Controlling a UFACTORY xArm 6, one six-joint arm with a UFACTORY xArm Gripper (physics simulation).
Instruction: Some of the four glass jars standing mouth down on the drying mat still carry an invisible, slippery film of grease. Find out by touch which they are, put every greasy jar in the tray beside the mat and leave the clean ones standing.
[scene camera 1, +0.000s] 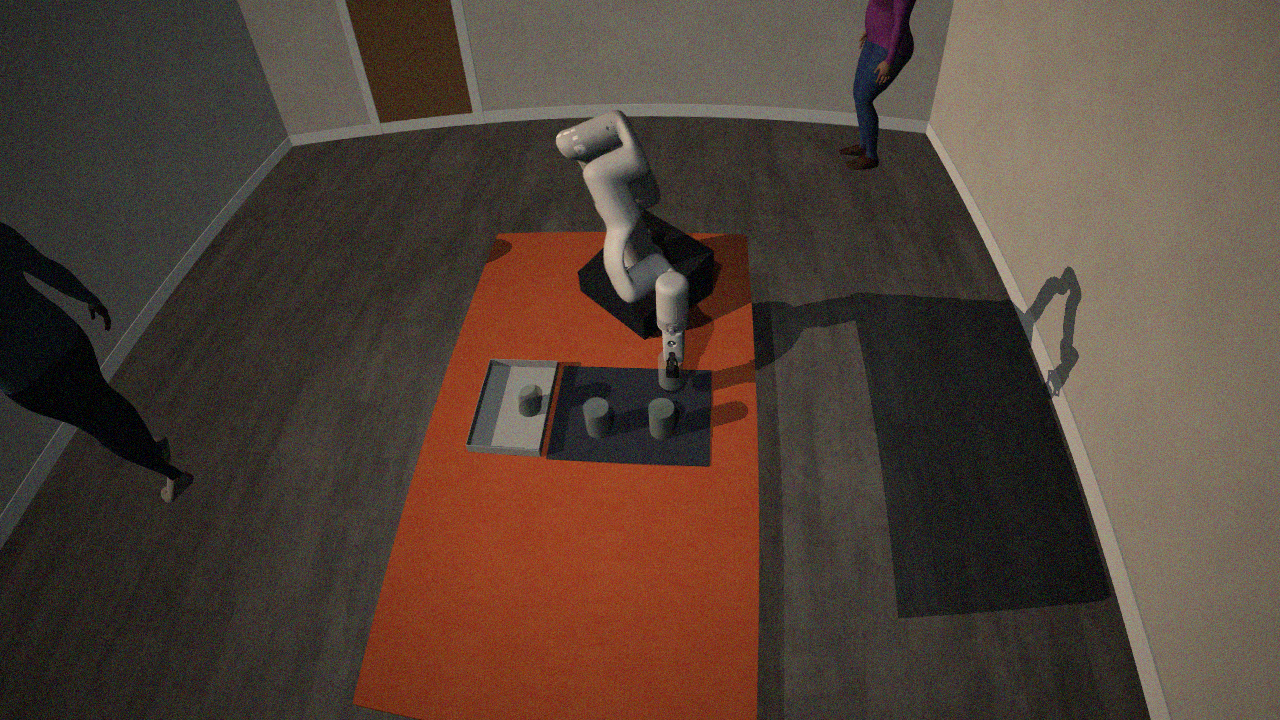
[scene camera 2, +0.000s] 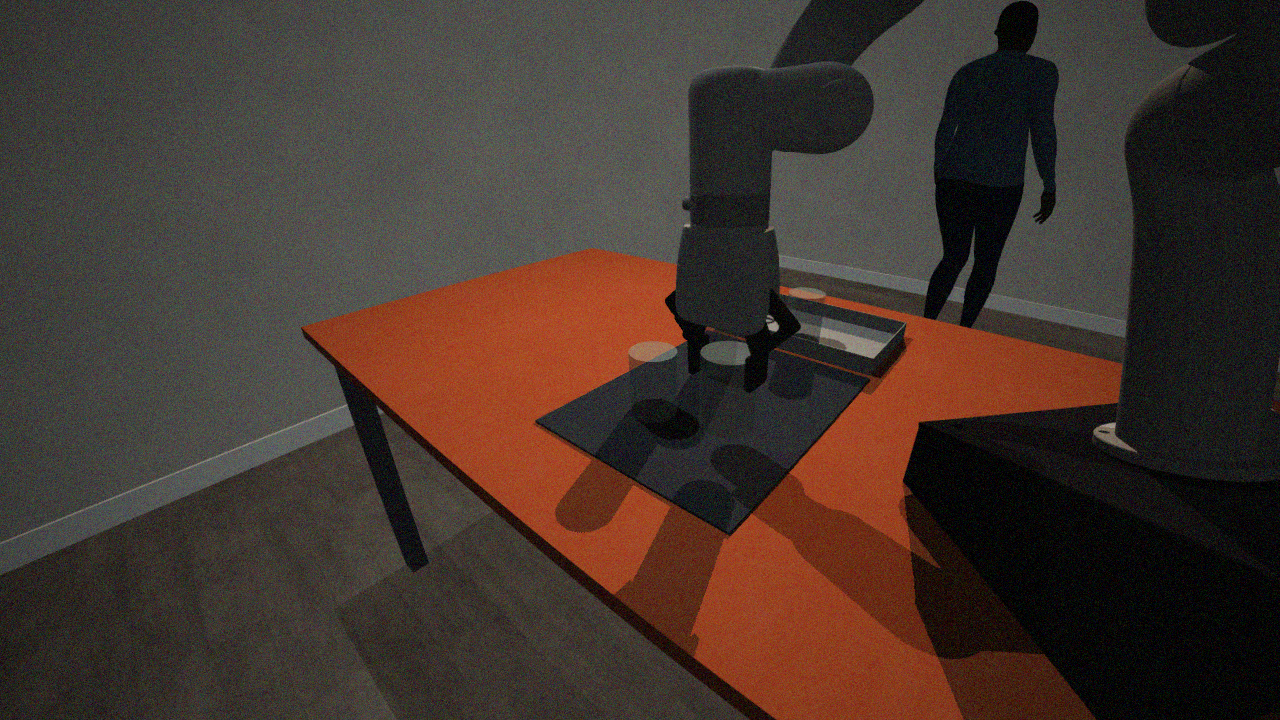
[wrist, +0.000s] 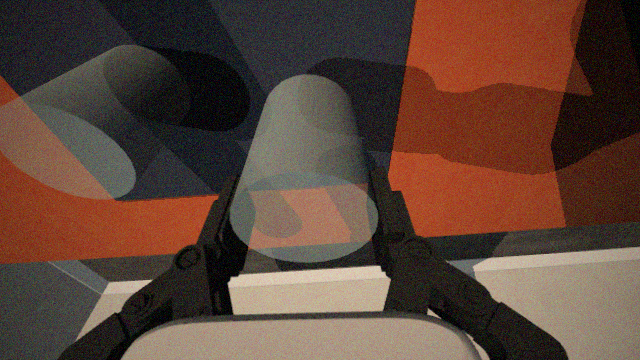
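Seen in the pictures: gripper, fingertip midpoint: (scene camera 1: 673, 365) (scene camera 2: 725, 378) (wrist: 308, 189); arm's base, origin of the base link: (scene camera 2: 1182, 453).
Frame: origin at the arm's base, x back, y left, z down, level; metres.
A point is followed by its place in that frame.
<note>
My gripper (scene camera 1: 671, 364) @(y 0.122, x -0.388, z 0.018 m) (scene camera 2: 725, 379) @(y 0.122, x -0.388, z 0.018 m) (wrist: 308, 189) @(y 0.122, x -0.388, z 0.018 m) points down and is shut on a pale see-through glass jar (scene camera 1: 669, 380) @(y 0.115, x -0.420, z 0.038 m) (scene camera 2: 726, 352) @(y 0.117, x -0.391, z -0.011 m) (wrist: 305, 120) @(y 0.083, x -0.387, z 0.023 m), one finger against each side. That jar is upright, above the back right part of the dark drying mat (scene camera 1: 626, 452) @(y 0.023, x -0.593, z 0.121 m) (scene camera 2: 617, 456) @(y 0.209, x -0.475, z 0.121 m) (wrist: 280, 25) @(y 0.064, x -0.404, z 0.121 m), and looks raised off it. A front right jar (scene camera 1: 662, 418) @(y 0.110, x -0.544, z 0.032 m) (scene camera 2: 652, 380) @(y 0.128, x -0.493, z 0.057 m) (wrist: 75, 145) @(y 0.096, x -0.505, z 0.031 m) and a front left jar (scene camera 1: 597, 417) @(y -0.048, x -0.556, z 0.032 m) stand on the mat. Another jar (scene camera 1: 529, 400) @(y -0.239, x -0.504, z 0.055 m) (scene camera 2: 807, 293) @(y -0.254, x -0.476, z 0.032 m) is inside the tray (scene camera 1: 505, 450) @(y -0.283, x -0.633, z 0.104 m) (scene camera 2: 859, 364) @(y -0.205, x -0.348, z 0.110 m).
The orange table (scene camera 1: 572, 573) @(y -0.055, x -0.938, z 0.124 m) (scene camera 2: 501, 304) @(y 0.006, x -1.086, z 0.124 m) (wrist: 450, 200) @(y 0.258, x -0.218, z 0.124 m) bears the mat and tray. The tray lies directly left of the mat in scene camera 1. The arm's black base block (scene camera 1: 604, 295) @(y -0.109, x -0.093, z 0.062 m) (scene camera 2: 1029, 537) @(y 0.124, x -0.086, z 0.052 m) is behind them. Two people (scene camera 1: 881, 80) (scene camera 2: 993, 125) (scene camera 1: 53, 358) stand away from the table.
</note>
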